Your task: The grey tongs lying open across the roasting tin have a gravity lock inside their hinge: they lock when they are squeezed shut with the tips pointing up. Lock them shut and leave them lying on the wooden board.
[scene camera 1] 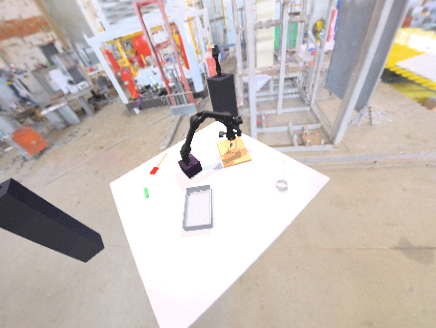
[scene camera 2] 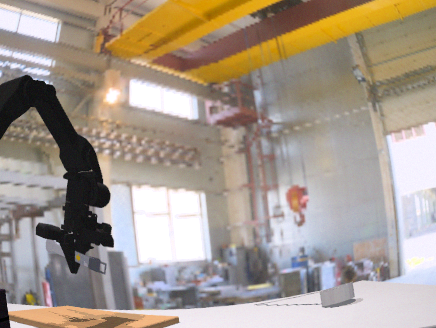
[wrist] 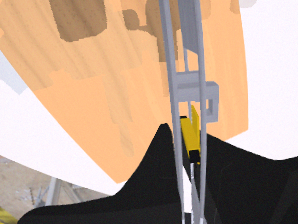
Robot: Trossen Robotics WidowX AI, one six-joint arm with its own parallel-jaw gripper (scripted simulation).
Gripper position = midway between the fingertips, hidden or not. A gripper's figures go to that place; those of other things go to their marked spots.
Labels:
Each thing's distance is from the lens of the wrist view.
my gripper [wrist: 170, 129]: 10 cm
yellow piece [wrist: 191, 131]: 5 cm
wooden board [wrist: 103, 77]: 19 cm
The marked spots on the wooden board and the yellow piece are 15 cm apart.

